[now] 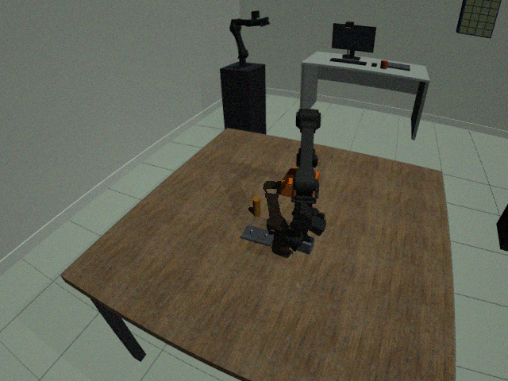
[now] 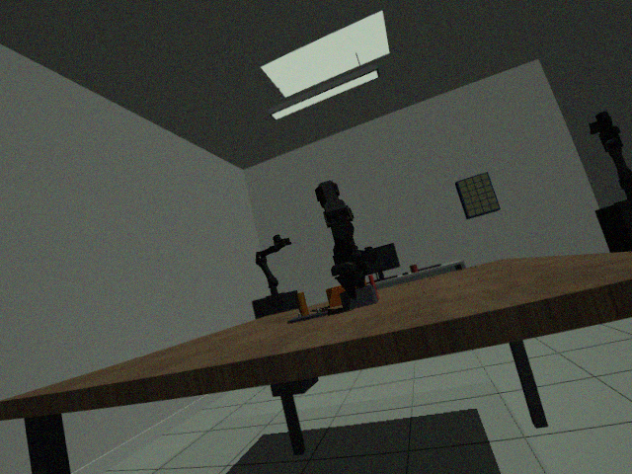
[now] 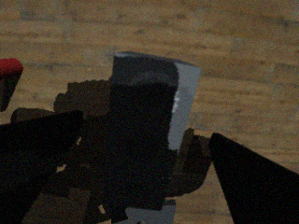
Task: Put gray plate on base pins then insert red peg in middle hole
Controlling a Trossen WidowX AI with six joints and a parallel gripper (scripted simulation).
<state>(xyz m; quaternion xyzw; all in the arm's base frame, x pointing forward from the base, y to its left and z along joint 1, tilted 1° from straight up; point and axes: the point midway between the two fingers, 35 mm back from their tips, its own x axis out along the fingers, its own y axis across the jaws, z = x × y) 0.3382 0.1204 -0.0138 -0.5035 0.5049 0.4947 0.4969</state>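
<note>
Right now my gripper tip is 10 mm below the gray plate. Round my gripper tip: gray base (20 mm ahead, 160 mm to the right, 20 mm below); orange cylinder (90 mm behind, 230 mm to the right, 10 mm above); dark red peg (110 mm behind, 20 mm to the left, 10 mm above).
</note>
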